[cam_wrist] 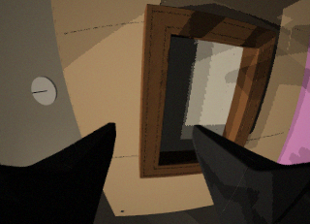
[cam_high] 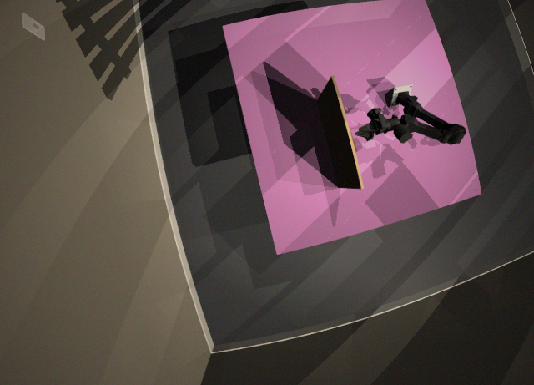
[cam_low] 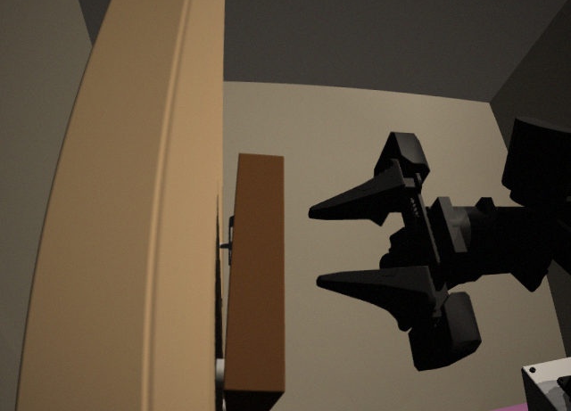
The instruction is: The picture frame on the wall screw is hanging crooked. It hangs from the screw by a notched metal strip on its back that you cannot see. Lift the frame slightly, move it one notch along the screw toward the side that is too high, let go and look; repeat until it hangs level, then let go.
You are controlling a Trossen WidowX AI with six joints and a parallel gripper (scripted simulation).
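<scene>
Now: the brown wooden picture frame 5 cm ahead of my gripper tip, 1 cm to the left of it and 5 cm below it. From my gripper tip the other things lie so: tan wall board: 7 cm ahead, 7 cm below.
</scene>
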